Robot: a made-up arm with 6 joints.
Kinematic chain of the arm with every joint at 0, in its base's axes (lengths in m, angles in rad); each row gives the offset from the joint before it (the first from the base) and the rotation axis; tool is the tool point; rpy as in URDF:
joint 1: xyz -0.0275 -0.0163 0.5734 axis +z
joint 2: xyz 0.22 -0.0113 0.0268 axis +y
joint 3: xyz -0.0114 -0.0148 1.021 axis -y
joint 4: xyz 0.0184 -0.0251 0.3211 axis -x
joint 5: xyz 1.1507 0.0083 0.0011 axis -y
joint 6: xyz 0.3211 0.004 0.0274 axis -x
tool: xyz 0.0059 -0.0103 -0.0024 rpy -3.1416 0 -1.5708
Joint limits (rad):
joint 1: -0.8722..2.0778
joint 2: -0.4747..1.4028
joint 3: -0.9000..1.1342
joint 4: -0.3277..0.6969
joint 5: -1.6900..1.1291
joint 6: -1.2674..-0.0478
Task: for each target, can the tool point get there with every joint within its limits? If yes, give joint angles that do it. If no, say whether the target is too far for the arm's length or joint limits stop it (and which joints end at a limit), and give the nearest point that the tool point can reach.
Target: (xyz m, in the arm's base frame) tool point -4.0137 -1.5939 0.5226
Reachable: no: too far | nearest point -0.8976 -0.3607 2.7650 | short by 4.032 m
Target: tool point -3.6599 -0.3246 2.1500
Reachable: no: too far | nearest point -0.9599 -0.0954 2.7650 | short by 2.779 m
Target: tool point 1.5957 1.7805 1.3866
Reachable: yes | joints 0.8506 0.7691 0.6464 -0.1220 -0.3571 -0.5308
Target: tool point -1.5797 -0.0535 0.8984
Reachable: no: joint limits stop it (at a limit: joint 1, joint 3, joint 4, joint 5, joint 6) | nearest point -0.4940 0.6907 0.9718 | short by 1.318 m
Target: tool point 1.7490 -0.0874 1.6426
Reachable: yes | joints 0.0179 0.0772 -0.3030 -0.2146 0.8346 -0.3344
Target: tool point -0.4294 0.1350 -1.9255
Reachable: no: joint limits stop it (at a limit: joint 1, joint 2, joint 6) | nearest point -0.4000 0.6257 -0.6741 | short by 1.344 m
